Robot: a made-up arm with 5 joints. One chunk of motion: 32 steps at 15 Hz.
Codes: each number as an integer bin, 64 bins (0 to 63) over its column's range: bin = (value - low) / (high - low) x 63, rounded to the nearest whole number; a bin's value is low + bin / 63 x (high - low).
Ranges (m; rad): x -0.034..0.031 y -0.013..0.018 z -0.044..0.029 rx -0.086..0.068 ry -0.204..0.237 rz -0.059..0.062
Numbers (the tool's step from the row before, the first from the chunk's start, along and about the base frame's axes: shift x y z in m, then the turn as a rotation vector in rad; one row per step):
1: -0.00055 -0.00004 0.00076 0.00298 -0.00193 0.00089
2: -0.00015 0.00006 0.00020 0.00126 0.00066 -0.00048
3: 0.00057 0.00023 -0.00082 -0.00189 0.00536 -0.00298
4: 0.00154 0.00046 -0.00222 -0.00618 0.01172 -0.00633
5: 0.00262 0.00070 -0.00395 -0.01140 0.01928 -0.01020
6: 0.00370 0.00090 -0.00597 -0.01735 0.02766 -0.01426
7: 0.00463 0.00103 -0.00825 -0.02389 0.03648 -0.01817
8: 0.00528 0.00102 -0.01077 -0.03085 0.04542 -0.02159
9: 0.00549 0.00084 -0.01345 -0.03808 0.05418 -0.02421
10: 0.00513 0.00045 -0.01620 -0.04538 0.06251 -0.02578
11: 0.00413 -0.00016 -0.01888 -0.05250 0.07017 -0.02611
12: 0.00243 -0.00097 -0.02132 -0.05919 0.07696 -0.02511
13: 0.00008 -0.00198 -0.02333 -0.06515 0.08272 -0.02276
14: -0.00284 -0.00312 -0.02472 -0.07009 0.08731 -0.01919
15: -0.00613 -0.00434 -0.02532 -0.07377 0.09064 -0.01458
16: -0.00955 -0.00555 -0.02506 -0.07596 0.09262 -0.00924
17: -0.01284 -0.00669 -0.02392 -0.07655 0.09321 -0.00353
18: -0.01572 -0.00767 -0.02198 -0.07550 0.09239 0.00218
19: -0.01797 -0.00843 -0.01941 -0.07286 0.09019 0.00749
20: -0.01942 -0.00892 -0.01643 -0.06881 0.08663 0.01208
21: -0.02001 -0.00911 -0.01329 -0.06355 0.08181 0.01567
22: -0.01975 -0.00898 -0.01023 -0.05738 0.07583 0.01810
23: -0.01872 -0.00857 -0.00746 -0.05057 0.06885 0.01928
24: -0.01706 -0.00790 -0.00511 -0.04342 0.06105 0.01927
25: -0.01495 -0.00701 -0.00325 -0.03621 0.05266 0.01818
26: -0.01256 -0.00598 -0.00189 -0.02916 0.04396 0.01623
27: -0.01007 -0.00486 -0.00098 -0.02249 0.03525 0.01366
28: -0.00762 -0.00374 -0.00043 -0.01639 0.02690 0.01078
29: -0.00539 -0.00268 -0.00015 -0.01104 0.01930 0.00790
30: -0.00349 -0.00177 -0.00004 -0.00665 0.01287 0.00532
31: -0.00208 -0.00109 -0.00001 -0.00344 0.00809 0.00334
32: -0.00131 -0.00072 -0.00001 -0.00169 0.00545 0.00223
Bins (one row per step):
1: 32 26 39 36 29 31
2: 33 27 38 36 29 30
3: 34 27 37 34 30 29
4: 34 27 36 33 31 27
5: 35 28 35 31 32 25
6: 37 28 33 28 33 23
7: 37 29 31 25 34 21
8: 38 28 29 23 36 19
9: 38 28 26 20 37 18
10: 38 27 24 17 38 17
11: 37 26 22 14 39 17
12: 35 24 20 11 40 18
13: 33 22 18 9 41 19
14: 30 20 17 7 42 21
15: 27 18 16 5 42 23
16: 24 15 16 4 42 26
17: 21 13 17 4 42 29
18: 18 11 19 4 42 32
19: 16 9 21 5 42 35
20: 14 8 24 7 42 37
21: 14 8 27 9 41 39
22: 14 8 29 12 40 40
23: 15 9 32 14 39 41
24: 16 10 34 17 38 41
25: 18 12 35 20 37 40
26: 21 14 36 23 35 39
27: 23 17 37 26 34 38
28: 26 19 38 28 33 36
29: 28 21 38 31 32 35
30: 30 23 38 32 31 33
31: 31 24 38 34 30 32
32: 32 25 38 34 30 32

